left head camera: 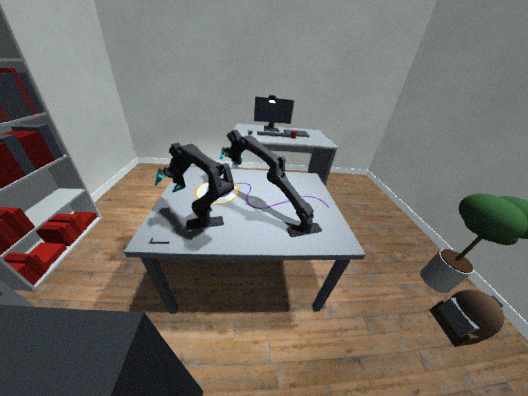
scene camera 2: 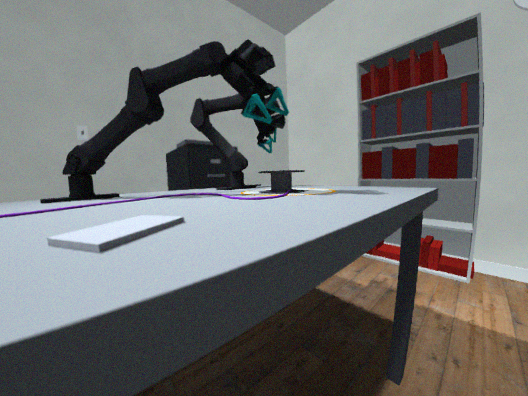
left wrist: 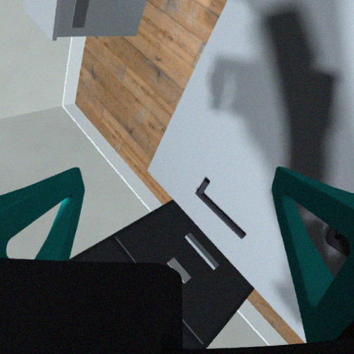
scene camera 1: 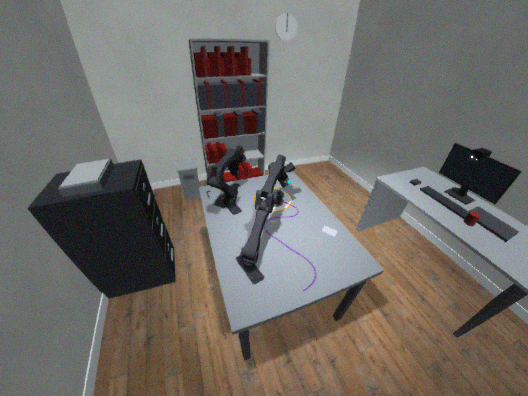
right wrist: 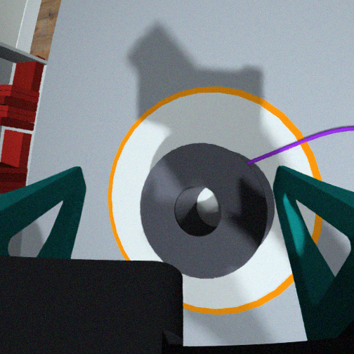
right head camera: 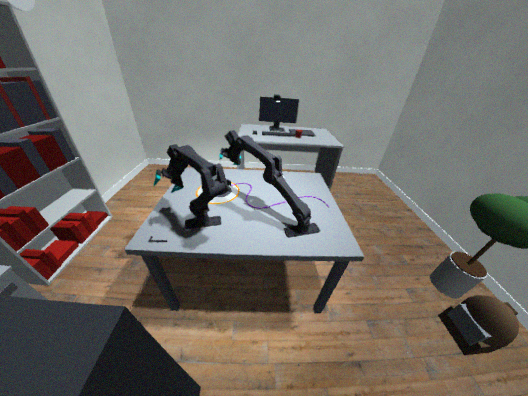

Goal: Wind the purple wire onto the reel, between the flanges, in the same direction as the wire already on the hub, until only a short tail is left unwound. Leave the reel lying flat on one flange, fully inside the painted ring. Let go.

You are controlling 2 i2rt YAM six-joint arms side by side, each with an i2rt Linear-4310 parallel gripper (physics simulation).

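Places are measured from the left arm's base along level axes (x right, y ahead, z up), in metres.
Pixels of known places: left gripper, fingertip midpoint: [left head camera: 163,188] [scene camera 2: 272,147] [scene camera 1: 228,170] [right head camera: 162,189]; right gripper, fingertip midpoint: [left head camera: 227,161] [scene camera 2: 280,118] [scene camera 1: 284,179] [right head camera: 226,161]; left arm's base, link origin: [left head camera: 205,223] [scene camera 2: 237,188] [scene camera 1: 231,206] [right head camera: 203,222]; right arm's base, link origin: [left head camera: 304,230] [scene camera 2: 82,199] [scene camera 1: 249,268] [right head camera: 302,230].
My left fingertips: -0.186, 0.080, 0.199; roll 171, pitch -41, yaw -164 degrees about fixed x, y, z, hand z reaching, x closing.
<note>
Ahead of a thing's pixels: the offset from my left fingertips to its top centre, as dx, dy, dz.
The dark grey reel {+0.308, +0.233, -0.134} [right wrist: 160,215] [scene camera 2: 281,181] lies flat on one flange inside the orange painted ring [right wrist: 111,200] [scene camera 2: 334,190]. The purple wire [right wrist: 300,145] [scene camera 2: 165,196] [scene camera 1: 315,272] [left head camera: 265,207] leaves the reel between its flanges at the upper right in the right wrist view and runs in loose curves across the table. Any wire on the hub is hidden by the upper flange there. My right gripper [right wrist: 178,176] [scene camera 2: 268,106] [left head camera: 231,158] is open and empty, above the reel. My left gripper [left wrist: 177,177] [scene camera 2: 270,142] [left head camera: 168,182] is open and empty, above the table's left side in the left head view.
A black L-shaped piece {-0.039, -0.170, -0.191} [left wrist: 220,214] [left head camera: 160,242] lies near the table's front left corner in the left head view. A flat white block {+0.781, +0.351, -0.193} [scene camera 1: 329,231] [scene camera 2: 115,232] lies near the long table edge. A desk with a monitor [left head camera: 274,110], a bookshelf and a black cabinet [scene camera 1: 95,225] stand around the table.
</note>
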